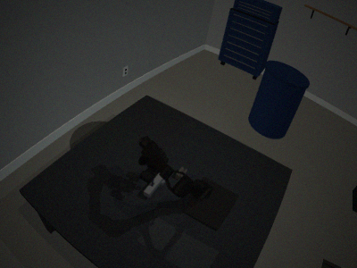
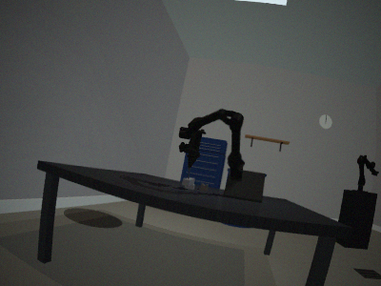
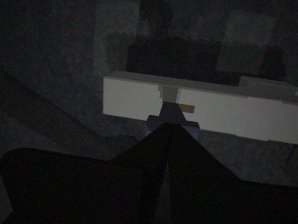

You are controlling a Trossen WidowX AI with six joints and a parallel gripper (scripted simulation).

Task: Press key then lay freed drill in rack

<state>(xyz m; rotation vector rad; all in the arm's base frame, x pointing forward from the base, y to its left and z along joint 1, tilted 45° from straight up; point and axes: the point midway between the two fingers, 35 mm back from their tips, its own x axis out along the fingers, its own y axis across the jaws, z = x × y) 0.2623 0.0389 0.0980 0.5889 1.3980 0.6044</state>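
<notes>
The drill lies 6 cm to the right of my gripper tip and 7 cm below it.
</notes>
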